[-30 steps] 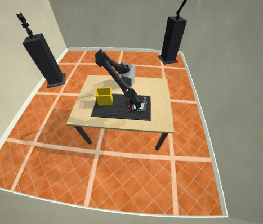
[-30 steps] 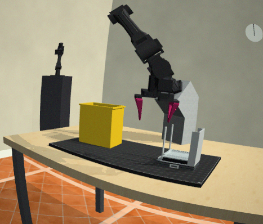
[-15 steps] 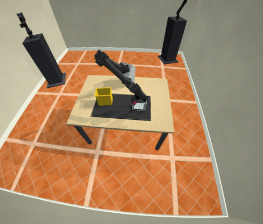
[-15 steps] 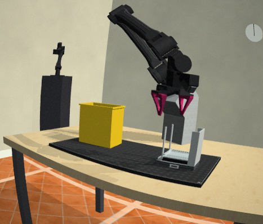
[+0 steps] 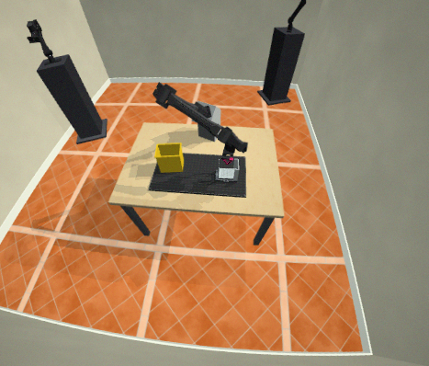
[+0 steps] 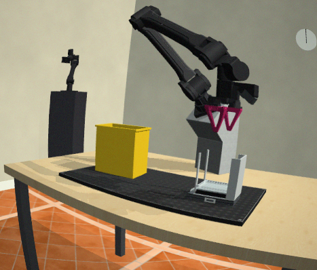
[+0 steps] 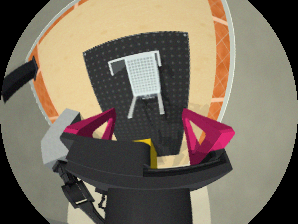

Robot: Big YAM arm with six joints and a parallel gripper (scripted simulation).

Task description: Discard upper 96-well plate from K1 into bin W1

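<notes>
Now: hand 2 cm past the white 96-well plate, 1 cm to the right of it and 19 cm above it. From my hand the other things lie so: grey back wall (1 cm ahead, 7 cm to the left, 14 cm below); then dark plate (2 cm behind, 1 cm to the left, 20 cm below); then yellow plastics bin W1 (24 cm behind, 36 cm to the right, 14 cm below).
</notes>
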